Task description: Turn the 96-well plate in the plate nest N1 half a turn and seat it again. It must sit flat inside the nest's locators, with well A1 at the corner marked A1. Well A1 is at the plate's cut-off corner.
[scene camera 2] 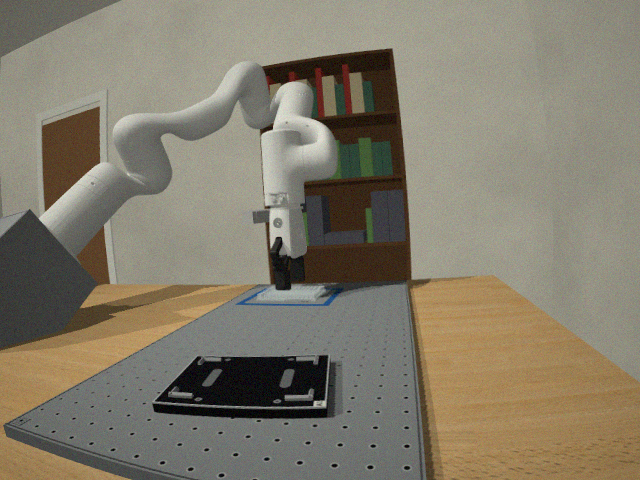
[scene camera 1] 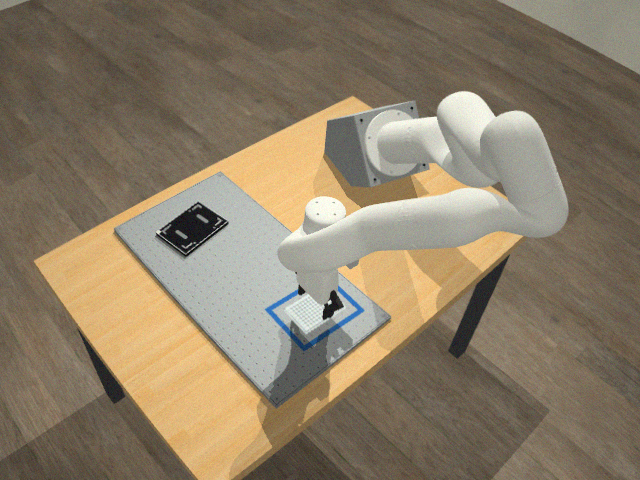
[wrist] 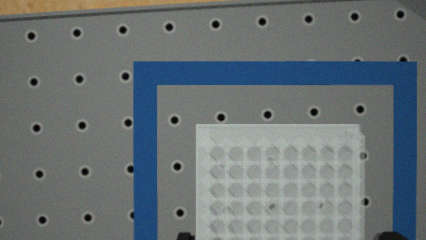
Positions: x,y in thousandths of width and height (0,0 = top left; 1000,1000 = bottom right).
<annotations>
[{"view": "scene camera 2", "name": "96-well plate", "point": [465,611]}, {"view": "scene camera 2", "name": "black plate nest N1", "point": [382,795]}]
</annotations>
